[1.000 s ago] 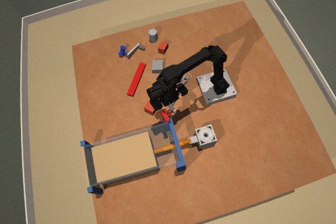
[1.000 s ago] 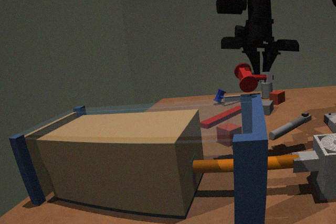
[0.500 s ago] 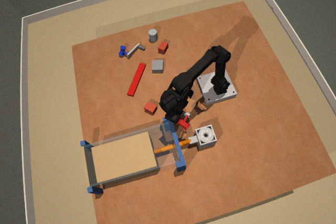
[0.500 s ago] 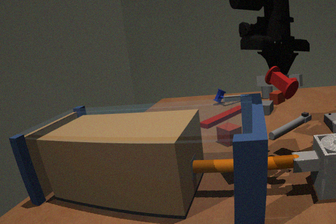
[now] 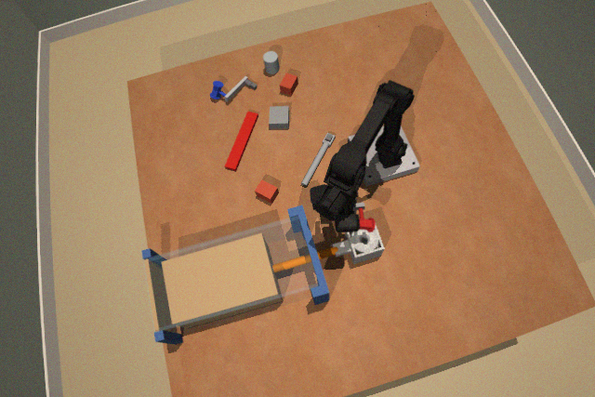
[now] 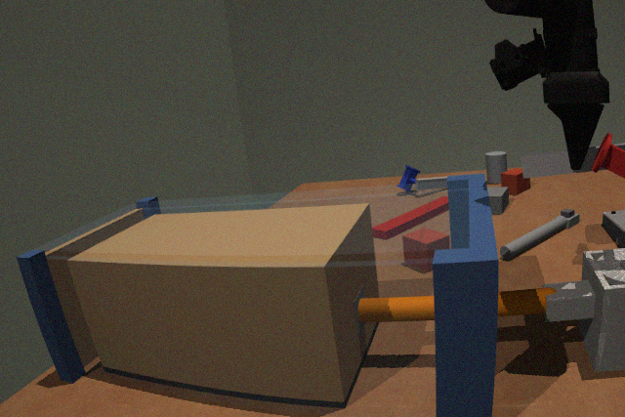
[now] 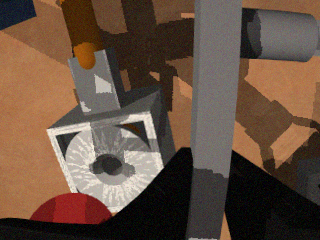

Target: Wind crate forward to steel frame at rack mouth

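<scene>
Now: the red knob 4 cm behind my gripper tip, 5 cm to the left of it and 1 cm above it. The rest, counted from my gripper tip: winch handle: 1 cm behind, 1 cm to the left, 1 cm above; grey winch: 6 cm behind, 7 cm to the left, 14 cm below; blue frame: 11 cm ahead, 8 cm to the left, 6 cm below.
</scene>
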